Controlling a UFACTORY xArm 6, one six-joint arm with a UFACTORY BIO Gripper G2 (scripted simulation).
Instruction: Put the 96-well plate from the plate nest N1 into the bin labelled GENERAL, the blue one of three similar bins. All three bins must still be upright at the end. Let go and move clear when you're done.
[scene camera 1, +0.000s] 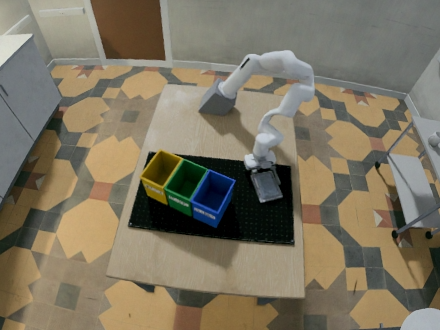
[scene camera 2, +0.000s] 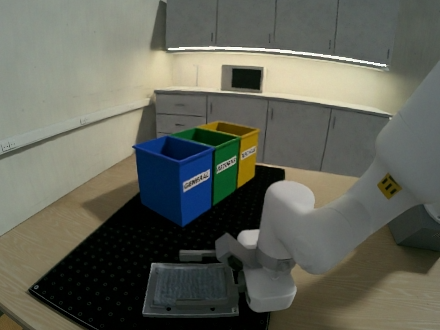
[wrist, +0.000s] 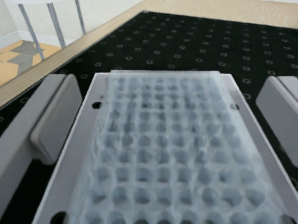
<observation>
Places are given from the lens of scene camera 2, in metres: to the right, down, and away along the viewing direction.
clear 96-well plate (scene camera 2: 173, 282): -0.08, 0.21, 0.38
blue general bin (scene camera 2: 180, 191): -0.09, 0.06, 0.53
green bin (scene camera 2: 225, 156): 0.01, -0.02, 0.66
grey plate nest N1 (scene camera 2: 228, 276): 0.02, 0.22, 0.42
The marked spots on the clear 96-well plate and the green bin are 0.38 m apart.
</observation>
